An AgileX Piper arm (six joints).
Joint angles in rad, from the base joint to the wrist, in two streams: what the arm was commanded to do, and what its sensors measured. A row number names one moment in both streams.
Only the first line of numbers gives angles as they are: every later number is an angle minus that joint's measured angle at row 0.
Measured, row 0:
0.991 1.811 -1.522 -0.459 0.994 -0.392
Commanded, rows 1 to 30:
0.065 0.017 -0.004 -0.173 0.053 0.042
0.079 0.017 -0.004 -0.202 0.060 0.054
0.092 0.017 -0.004 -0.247 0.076 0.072
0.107 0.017 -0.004 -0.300 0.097 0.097
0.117 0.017 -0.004 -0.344 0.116 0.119
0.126 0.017 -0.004 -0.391 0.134 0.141
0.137 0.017 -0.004 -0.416 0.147 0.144
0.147 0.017 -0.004 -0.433 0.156 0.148
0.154 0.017 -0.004 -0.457 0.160 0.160
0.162 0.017 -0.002 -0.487 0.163 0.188
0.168 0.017 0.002 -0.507 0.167 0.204
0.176 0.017 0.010 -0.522 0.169 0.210
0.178 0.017 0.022 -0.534 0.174 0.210
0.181 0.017 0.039 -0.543 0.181 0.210
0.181 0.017 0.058 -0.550 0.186 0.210
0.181 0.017 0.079 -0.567 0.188 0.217
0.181 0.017 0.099 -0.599 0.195 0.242
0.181 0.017 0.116 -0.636 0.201 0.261
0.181 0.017 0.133 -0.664 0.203 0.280
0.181 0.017 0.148 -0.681 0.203 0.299
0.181 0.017 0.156 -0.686 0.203 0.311
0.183 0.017 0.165 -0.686 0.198 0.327
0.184 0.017 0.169 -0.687 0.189 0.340
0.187 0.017 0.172 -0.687 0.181 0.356
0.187 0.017 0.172 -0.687 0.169 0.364
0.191 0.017 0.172 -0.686 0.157 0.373
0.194 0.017 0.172 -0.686 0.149 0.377
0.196 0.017 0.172 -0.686 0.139 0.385
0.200 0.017 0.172 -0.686 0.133 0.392
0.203 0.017 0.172 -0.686 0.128 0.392
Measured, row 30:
0.190 0.019 0.167 -0.672 0.155 0.366
